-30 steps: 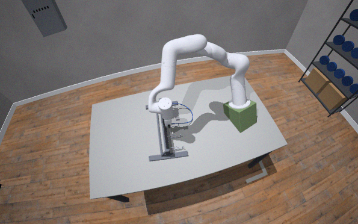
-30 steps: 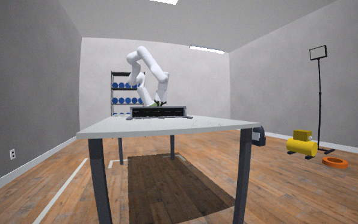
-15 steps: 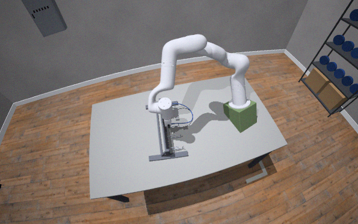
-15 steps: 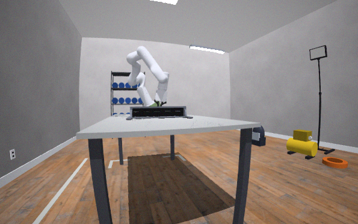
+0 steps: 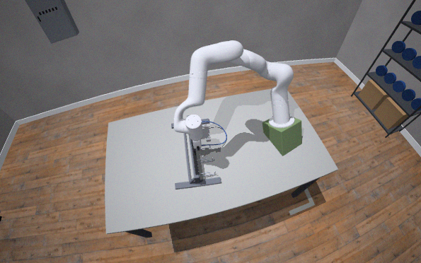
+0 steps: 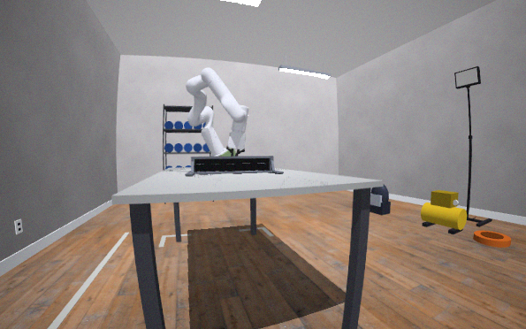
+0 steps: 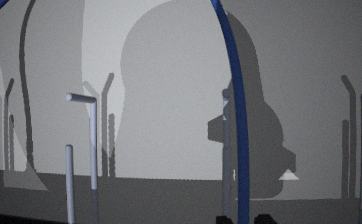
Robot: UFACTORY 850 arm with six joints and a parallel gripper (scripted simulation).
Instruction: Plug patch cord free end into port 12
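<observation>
Now: hand 2 cm short of the plug and 1 cm above it.
</observation>
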